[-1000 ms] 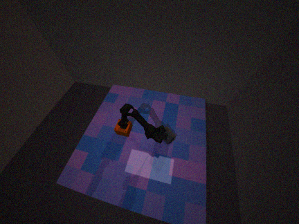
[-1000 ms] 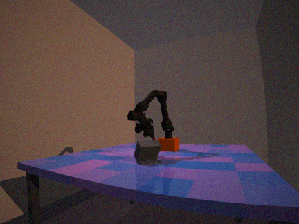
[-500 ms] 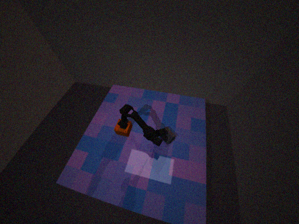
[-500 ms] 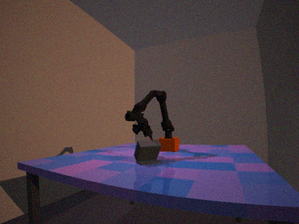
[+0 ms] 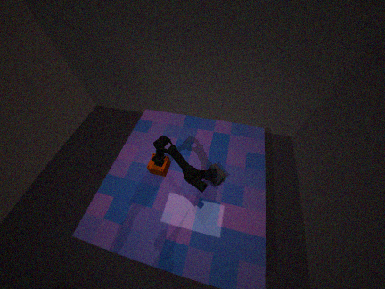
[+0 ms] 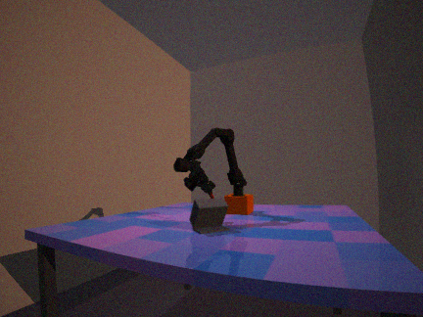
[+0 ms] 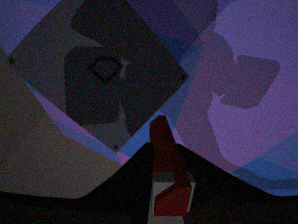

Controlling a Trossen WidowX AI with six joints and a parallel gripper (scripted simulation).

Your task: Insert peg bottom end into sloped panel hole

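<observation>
The dark grey sloped panel is 9 cm ahead of my gripper tip, 7 cm below it and 4 cm to the left of it. Also, from my gripper tip: dark red peg: 1 cm to the right, 1 cm above.
</observation>
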